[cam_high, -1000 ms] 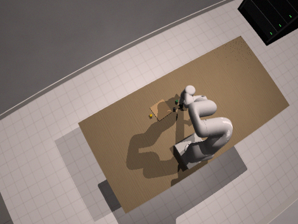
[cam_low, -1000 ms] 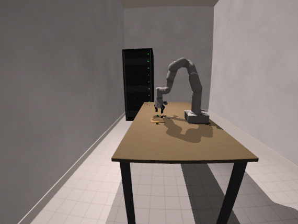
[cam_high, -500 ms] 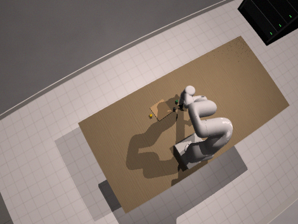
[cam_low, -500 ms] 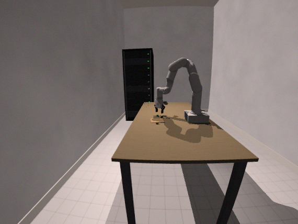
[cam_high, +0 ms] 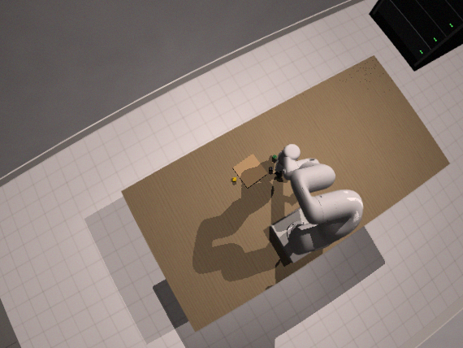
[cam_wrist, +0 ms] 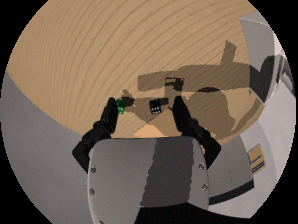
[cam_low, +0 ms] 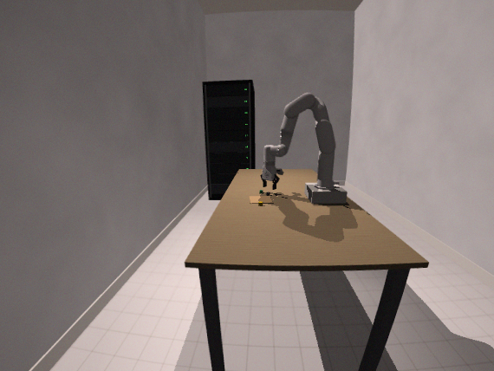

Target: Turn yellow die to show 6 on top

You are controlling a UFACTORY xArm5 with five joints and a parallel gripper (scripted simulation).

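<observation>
Now: the black die 4 cm to the left of my hand, 4 cm below it and 2 cm ahead of it. From my hand the other things lie so: green die: 6 cm ahead, 4 cm below, 2 cm to the right; then yellow die: 23 cm to the left, 9 cm ahead, 4 cm below; then tan mat: 13 cm to the left, 8 cm ahead, 5 cm below.
</observation>
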